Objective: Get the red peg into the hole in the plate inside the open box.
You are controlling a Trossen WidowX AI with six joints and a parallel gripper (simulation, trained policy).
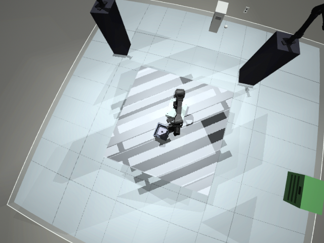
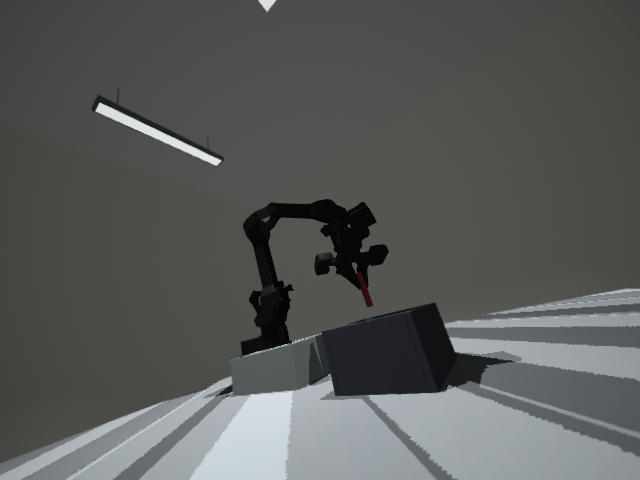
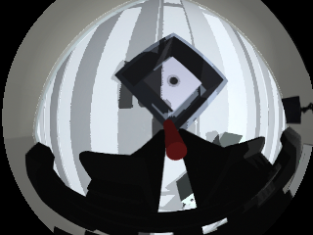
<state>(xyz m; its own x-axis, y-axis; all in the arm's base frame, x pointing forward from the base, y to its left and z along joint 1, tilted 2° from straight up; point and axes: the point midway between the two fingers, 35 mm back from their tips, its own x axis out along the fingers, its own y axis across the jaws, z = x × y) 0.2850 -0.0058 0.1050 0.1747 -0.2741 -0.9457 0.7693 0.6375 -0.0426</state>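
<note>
My gripper tip is now 120 mm above the light grey plate, 90 mm to the left of it and 40 mm short of it. Round my gripper tip: red peg (right at my gripper tip); then dark box (140 mm below, 90 mm to the right, 40 mm ahead).
</note>
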